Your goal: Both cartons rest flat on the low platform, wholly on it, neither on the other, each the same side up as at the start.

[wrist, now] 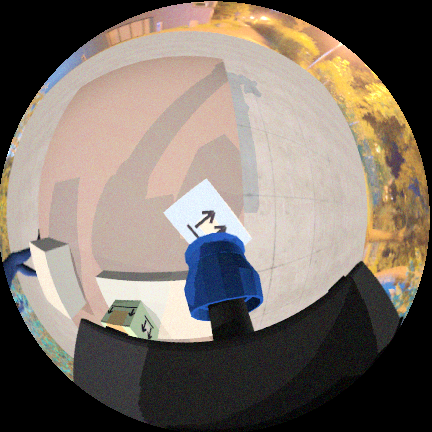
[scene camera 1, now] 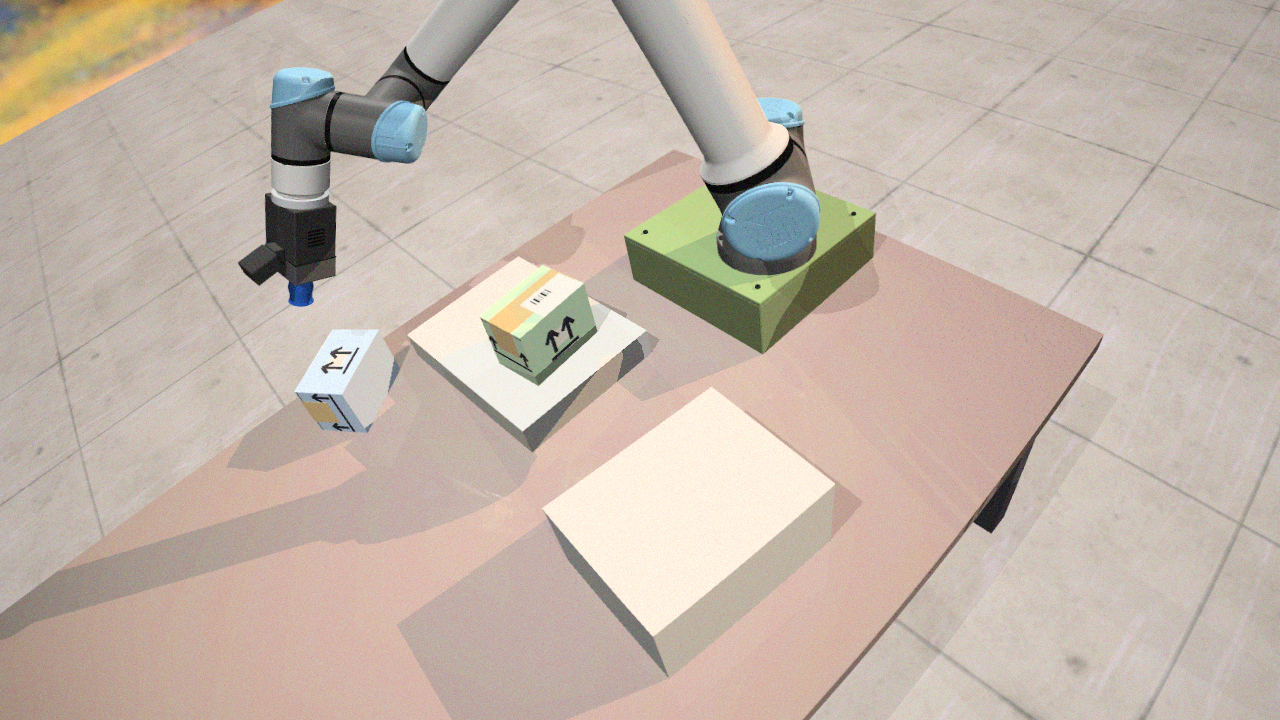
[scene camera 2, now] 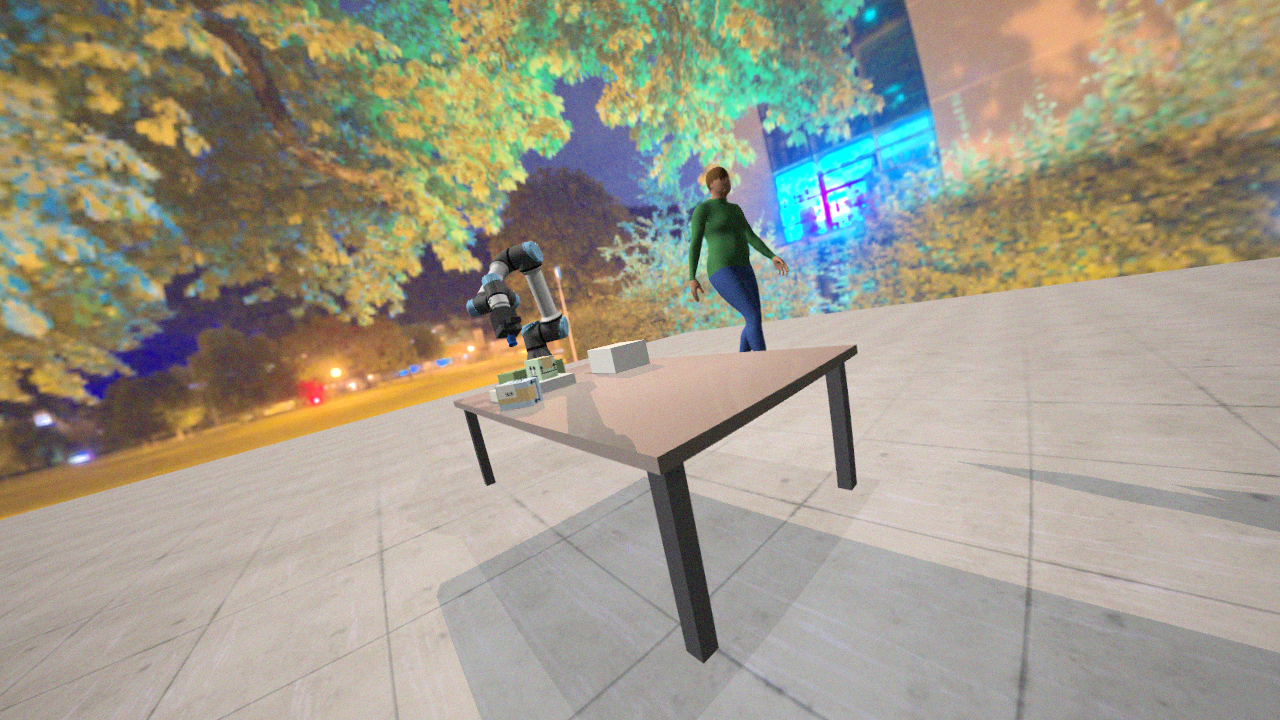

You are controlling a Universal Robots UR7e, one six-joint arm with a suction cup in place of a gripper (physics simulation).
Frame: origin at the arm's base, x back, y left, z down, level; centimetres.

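Seen in the pictures: hand, tool point: (wrist: 215,256) (scene camera 1: 301,300) (scene camera 2: 513,344).
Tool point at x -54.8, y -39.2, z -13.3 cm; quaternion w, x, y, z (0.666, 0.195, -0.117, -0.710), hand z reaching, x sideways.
Note:
A point is followed by its place in that frame.
The pale blue-white carton (scene camera 1: 334,379) @[x -57.1, y -37.9, z 0.4 cm] (scene camera 2: 516,394) @[x -58.5, y -44.4, z 4.4 cm] (wrist: 200,200) @[x -59.0, y -40.3, z 0.3 cm] lies on the table beside the low platform, near the table's edge; the face with two arrows is on top. The green carton (scene camera 1: 537,338) @[x -35.3, y -13.3, z -2.7 cm] (scene camera 2: 543,367) @[x -37.9, y -19.8, z -0.7 cm] (wrist: 131,316) @[x -38.1, y -21.5, z -1.7 cm] rests flat on the low platform (scene camera 1: 456,335) @[x -37.9, y -33.1, z 4.7 cm] (scene camera 2: 560,382) @[x -44.2, y -16.9, z 7.1 cm] (wrist: 182,310) @[x -33.5, y -31.9, z 4.7 cm], its arrows pointing up and its orange tape and label on top. My blue suction cup (scene camera 1: 300,302) (scene camera 2: 512,342) (wrist: 216,241) is open, holds nothing and hangs above the blue-white carton, with a visible gap. In the wrist view it hides part of that carton's arrow face.
A taller cream block (scene camera 1: 689,510) @[x -44.3, y 20.6, z -2.5 cm] (scene camera 2: 617,358) @[x -54.2, y 9.7, z 3.0 cm] (wrist: 54,277) @[x -45.3, y 8.8, z -1.0 cm] stands on the table (scene camera 1: 966,358) @[x 3.1, y 32.5, z 9.5 cm] (scene camera 2: 680,394) @[x -118.1, y -25.6, z 9.5 cm], across from the low platform. The arm stands on a green base (scene camera 1: 693,286) @[x -10.8, y -6.3, z 3.2 cm]. A person (scene camera 2: 726,241) in a green top is behind the table.

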